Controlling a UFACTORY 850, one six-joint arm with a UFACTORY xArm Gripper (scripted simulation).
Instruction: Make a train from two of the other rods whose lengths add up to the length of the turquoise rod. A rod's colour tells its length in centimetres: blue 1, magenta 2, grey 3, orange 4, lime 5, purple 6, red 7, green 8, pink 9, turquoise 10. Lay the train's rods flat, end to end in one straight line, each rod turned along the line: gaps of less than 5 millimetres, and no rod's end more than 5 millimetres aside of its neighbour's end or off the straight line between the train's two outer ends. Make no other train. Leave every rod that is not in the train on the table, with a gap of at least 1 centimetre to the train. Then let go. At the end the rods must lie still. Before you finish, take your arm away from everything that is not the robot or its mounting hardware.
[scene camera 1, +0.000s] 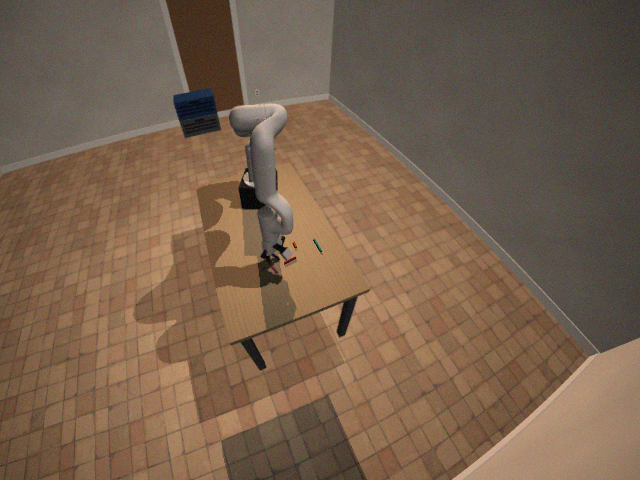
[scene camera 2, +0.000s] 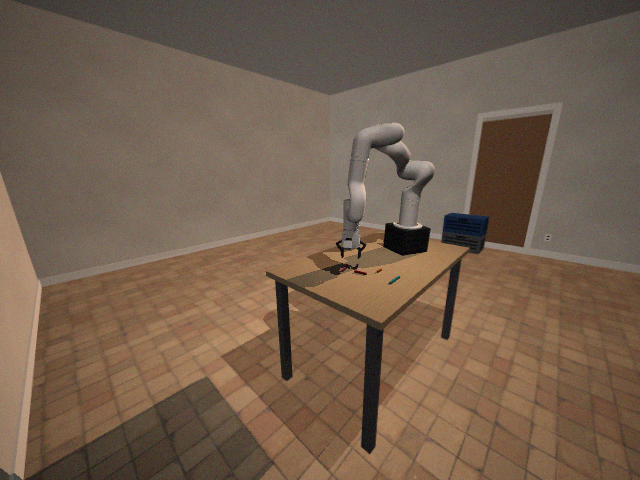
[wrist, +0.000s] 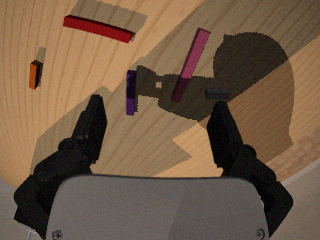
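In the pictures: the gripper, a pink rod, a red rod.
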